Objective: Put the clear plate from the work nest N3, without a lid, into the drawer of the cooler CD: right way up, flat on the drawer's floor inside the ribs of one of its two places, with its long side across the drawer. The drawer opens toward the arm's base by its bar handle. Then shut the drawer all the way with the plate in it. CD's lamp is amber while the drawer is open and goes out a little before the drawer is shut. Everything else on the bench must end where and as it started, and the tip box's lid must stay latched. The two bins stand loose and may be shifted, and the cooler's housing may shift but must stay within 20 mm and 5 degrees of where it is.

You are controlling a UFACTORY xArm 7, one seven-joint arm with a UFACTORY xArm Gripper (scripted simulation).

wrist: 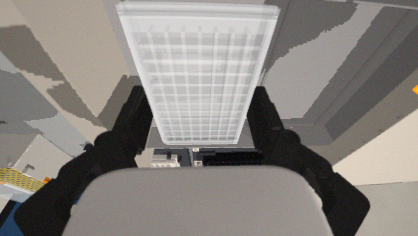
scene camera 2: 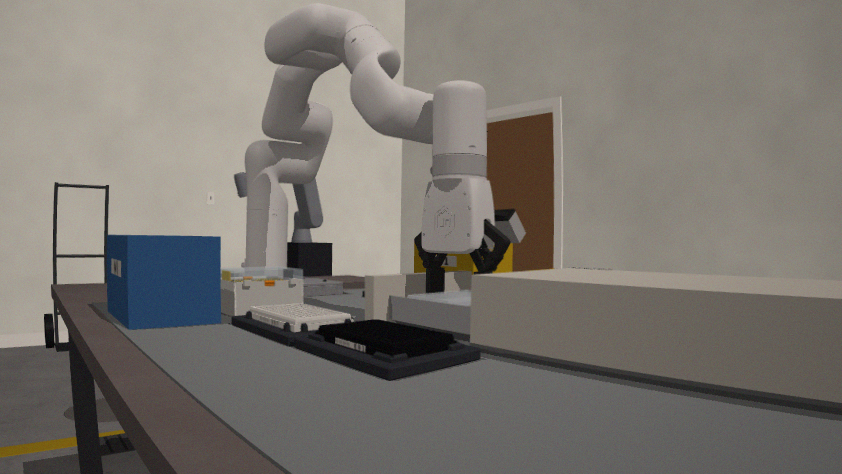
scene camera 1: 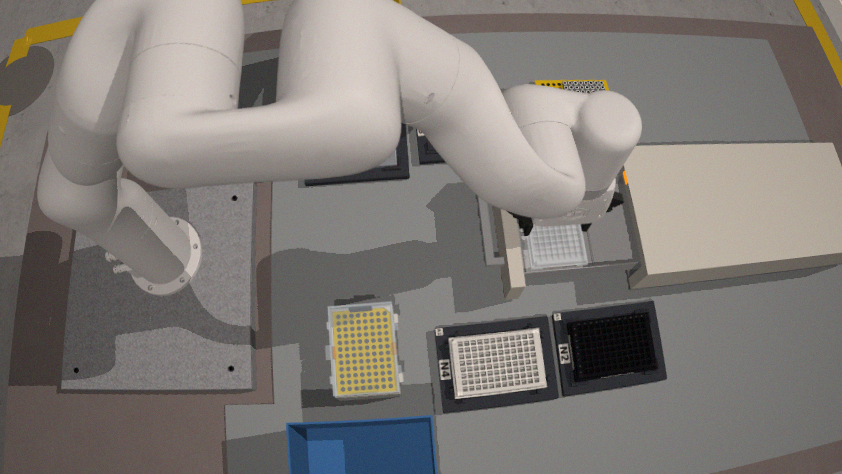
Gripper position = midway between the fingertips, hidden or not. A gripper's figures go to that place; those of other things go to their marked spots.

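Gripper (scene camera 2: 457,298) at 0.71 m from the lens; cooler CD (scene camera 2: 761,336) at 0.43 m from the lens.
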